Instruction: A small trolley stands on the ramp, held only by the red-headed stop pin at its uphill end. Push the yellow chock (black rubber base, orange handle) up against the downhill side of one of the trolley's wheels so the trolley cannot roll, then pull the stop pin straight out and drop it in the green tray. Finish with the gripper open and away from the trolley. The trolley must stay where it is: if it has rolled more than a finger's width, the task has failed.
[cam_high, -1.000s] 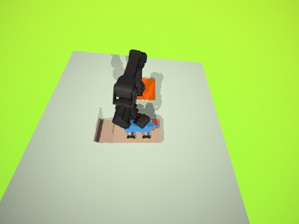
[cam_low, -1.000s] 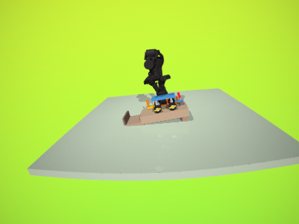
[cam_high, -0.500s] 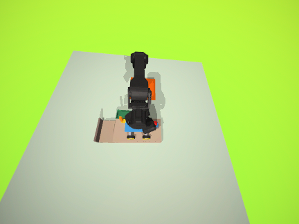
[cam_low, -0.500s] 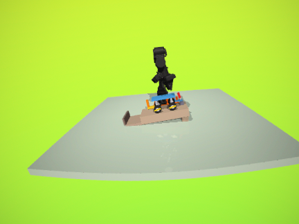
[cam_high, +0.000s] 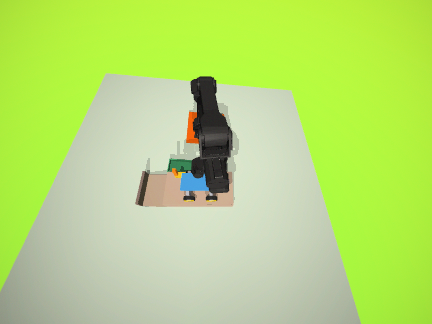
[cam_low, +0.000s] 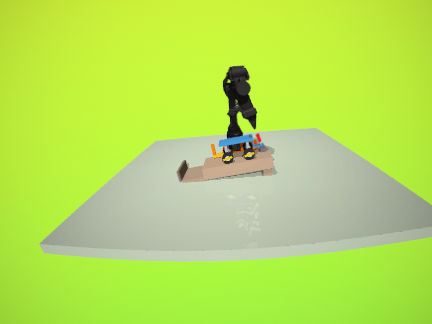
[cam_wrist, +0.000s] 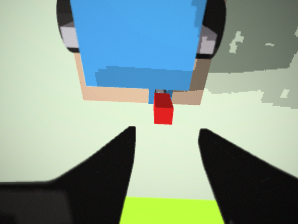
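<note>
Now: gripper tip 20 mm to the right of the red-headed stop pin and 60 mm above it. Round my gripper tip: yellow chock: 20 mm behind, 170 mm to the right, 110 mm below; blue trolley: 30 mm ahead, 80 mm to the right, 80 mm below; green tray: 80 mm behind, 200 mm to the right, 200 mm below.
</note>
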